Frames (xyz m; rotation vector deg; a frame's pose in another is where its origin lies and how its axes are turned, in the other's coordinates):
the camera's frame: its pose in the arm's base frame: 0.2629 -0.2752 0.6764 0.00 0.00 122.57
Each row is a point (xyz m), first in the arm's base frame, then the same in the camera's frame.
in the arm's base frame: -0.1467 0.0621 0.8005
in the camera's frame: 0.5048 0.1636 0.1241
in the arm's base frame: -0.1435 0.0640 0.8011
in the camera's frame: 0.5046 0.1599 0.1247
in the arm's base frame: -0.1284 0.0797 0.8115
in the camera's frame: 0.5097 0.1387 0.1351
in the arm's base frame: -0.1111 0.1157 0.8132
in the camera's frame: 0.5308 0.1047 0.1368
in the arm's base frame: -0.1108 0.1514 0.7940
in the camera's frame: 0.5607 0.0853 0.1176
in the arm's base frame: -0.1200 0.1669 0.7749
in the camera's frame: 0.5787 0.0847 0.0985
